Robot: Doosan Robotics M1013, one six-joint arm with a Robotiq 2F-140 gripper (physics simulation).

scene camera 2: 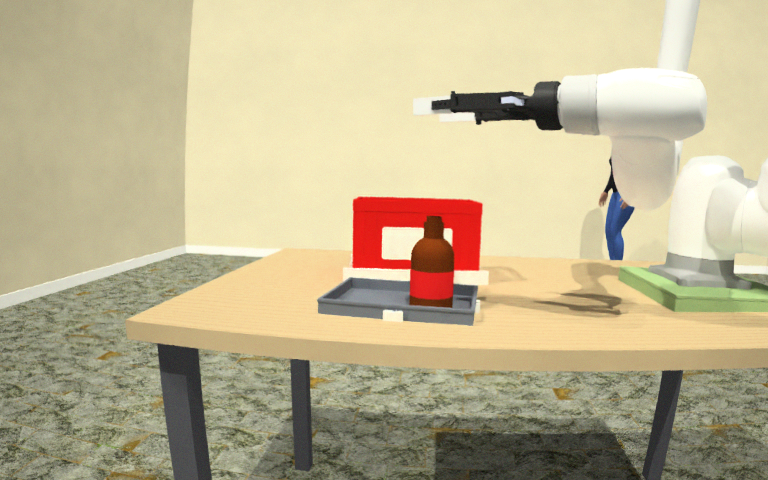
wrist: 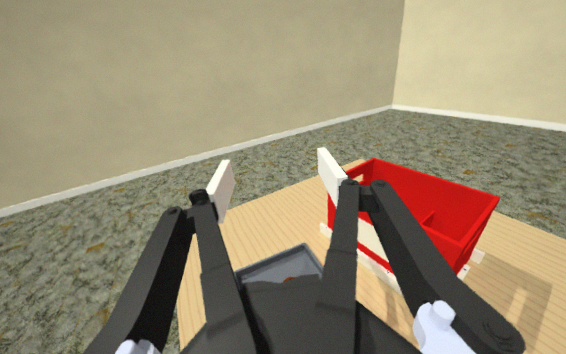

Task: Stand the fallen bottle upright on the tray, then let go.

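Pixels of known places: gripper, fingertip midpoint: (scene camera 2: 428, 111) (wrist: 275, 166); arm's base, origin of the base link: (scene camera 2: 697, 279).
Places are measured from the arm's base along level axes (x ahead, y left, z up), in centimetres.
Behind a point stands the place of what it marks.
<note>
A brown bottle with a red label (scene camera 2: 432, 283) @(x 60.7, y 22.4, z 2.4 cm) stands upright on the right part of the grey tray (scene camera 2: 362, 310) @(x 71.5, y 25.8, z -1.8 cm) (wrist: 270, 269) @(x 76.1, y 16.7, z -2.5 cm). In the wrist view a small brown-orange bit of the bottle (wrist: 290, 280) shows above the gripper's body, which hides the rest. My gripper (scene camera 2: 443, 108) @(x 62.2, y 18.1, z 30.7 cm) (wrist: 275, 166) @(x 62.2, y 18.1, z 30.7 cm) is open and empty. It points level to the left, high above the bottle and apart from it.
A red box (scene camera 2: 417, 206) @(x 64.2, y -3.3, z 13.4 cm) (wrist: 430, 200) @(x 62.5, y -21.4, z 8.6 cm) with a pale panel stands behind the tray on the wooden table (scene camera 2: 237, 300) @(x 95.1, y 20.1, z -3.0 cm) (wrist: 280, 215) @(x 93.0, y 4.6, z -3.0 cm). The robot's base is on a green plate (scene camera 2: 702, 302) @(x 8.8, y 17.6, z -1.1 cm) at the right. A person (scene camera 2: 616, 226) is partly visible behind the arm.
</note>
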